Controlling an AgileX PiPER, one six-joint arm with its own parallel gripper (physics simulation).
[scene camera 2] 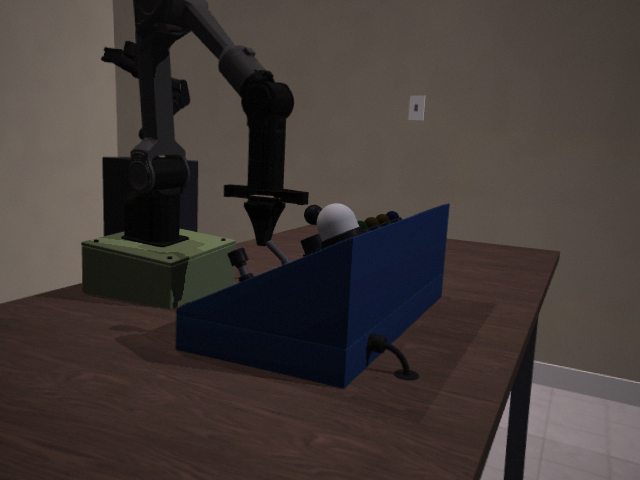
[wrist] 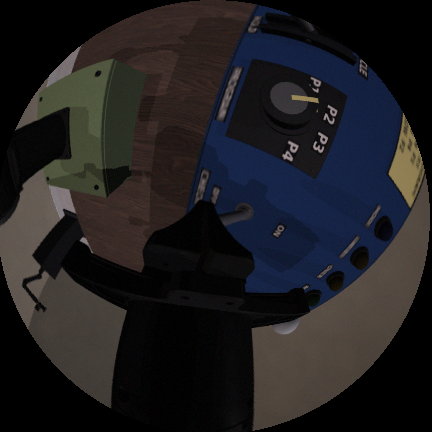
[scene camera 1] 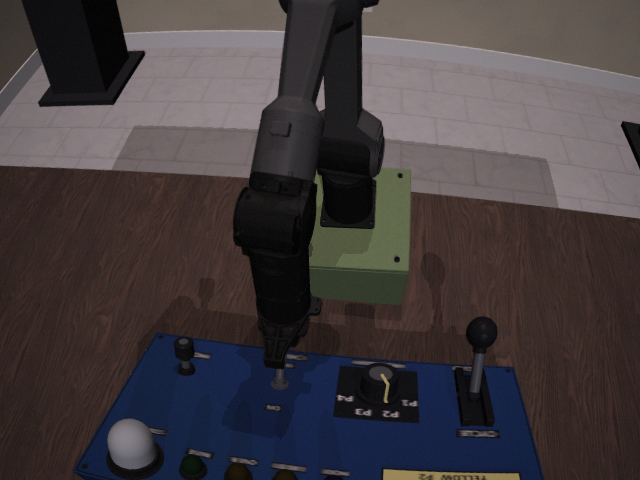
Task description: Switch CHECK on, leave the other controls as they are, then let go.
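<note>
The CHECK toggle, a thin grey lever (scene camera 1: pixel 279 377) (scene camera 2: pixel 277 252) (wrist: pixel 234 217), stands on the blue panel (scene camera 1: pixel 356 449) (scene camera 2: pixel 398 273) (wrist: pixel 365 175). It leans toward the arm's base, away from the ON label (scene camera 1: pixel 273 407) (wrist: pixel 279 230). My gripper (scene camera 1: pixel 274 363) (scene camera 2: pixel 262 242) (wrist: pixel 202 209) is shut, its fingertips together, pointing down at the lever's upper end. In the second scene view the tips meet or nearly meet the lever's end, on the side toward the arm's base. The fingers hide the lever's end in the wrist view.
A rotary knob (scene camera 1: pixel 379 382) (wrist: pixel 289 102) and a black-balled lever (scene camera 1: pixel 481 333) stand on one side of the toggle. A short black-capped control (scene camera 1: pixel 184 351) (scene camera 2: pixel 238 258) and a white dome (scene camera 1: pixel 130 441) (scene camera 2: pixel 337 222) stand on the other. The green base block (scene camera 1: pixel 361 281) is behind.
</note>
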